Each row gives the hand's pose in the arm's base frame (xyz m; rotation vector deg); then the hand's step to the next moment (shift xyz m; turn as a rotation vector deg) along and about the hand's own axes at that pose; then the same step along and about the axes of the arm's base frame.
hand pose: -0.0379 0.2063 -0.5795 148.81 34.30 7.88
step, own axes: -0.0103 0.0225 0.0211 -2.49 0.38 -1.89
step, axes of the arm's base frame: 0.0036 -0.0313 -0.0081 -2.46 -0.59 1.87
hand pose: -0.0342 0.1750 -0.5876 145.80 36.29 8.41
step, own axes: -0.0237 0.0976 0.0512 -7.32 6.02 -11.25
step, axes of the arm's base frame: 0.0302 -0.1085 0.0052 -6.49 -2.90 12.88
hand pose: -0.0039 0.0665 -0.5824 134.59 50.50 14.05
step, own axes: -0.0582 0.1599 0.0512 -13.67 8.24 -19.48
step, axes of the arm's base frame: 0.0600 -0.1569 0.0580 -13.17 -4.37 21.02
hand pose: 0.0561 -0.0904 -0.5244 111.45 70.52 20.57
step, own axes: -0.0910 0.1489 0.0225 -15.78 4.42 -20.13
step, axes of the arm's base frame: 0.0633 -0.1208 0.1112 -17.00 -5.05 18.95
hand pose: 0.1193 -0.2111 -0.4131 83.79 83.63 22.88
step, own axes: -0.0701 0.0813 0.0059 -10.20 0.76 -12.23
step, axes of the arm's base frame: 0.0351 -0.0471 0.0900 -11.55 -4.03 10.22
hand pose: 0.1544 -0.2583 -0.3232 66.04 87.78 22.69
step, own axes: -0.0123 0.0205 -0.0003 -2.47 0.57 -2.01
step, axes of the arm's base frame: 0.0077 -0.0005 0.0226 -1.78 -1.11 2.47
